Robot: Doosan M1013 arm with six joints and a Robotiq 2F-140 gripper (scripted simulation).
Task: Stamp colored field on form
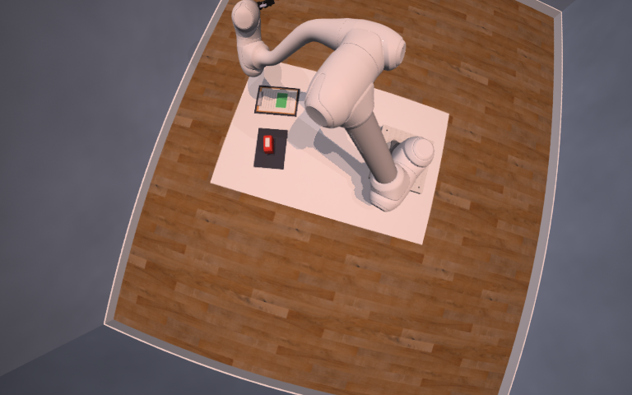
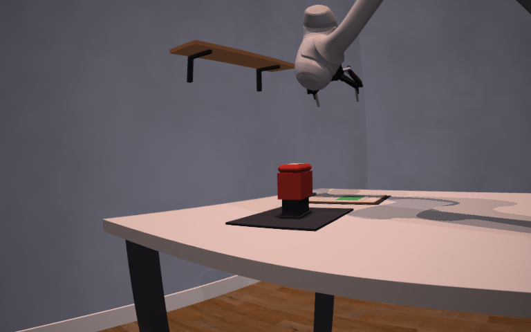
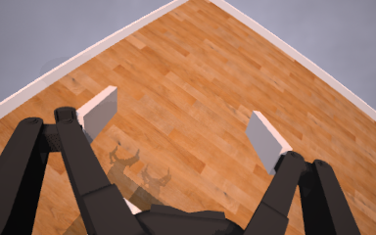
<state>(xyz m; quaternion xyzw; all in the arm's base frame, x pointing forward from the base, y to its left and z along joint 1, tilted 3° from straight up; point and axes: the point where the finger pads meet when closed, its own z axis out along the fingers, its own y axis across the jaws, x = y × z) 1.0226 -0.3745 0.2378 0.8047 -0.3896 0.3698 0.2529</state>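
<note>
Right now the stamp is 59 cm to the left of my hand, 32 cm behind it and 26 cm below it. From my hand the other things lie so: clipboard (31 cm to the left, 31 cm below, 22 cm behind); then mat (59 cm to the left, 32 cm behind, 31 cm below).
</note>
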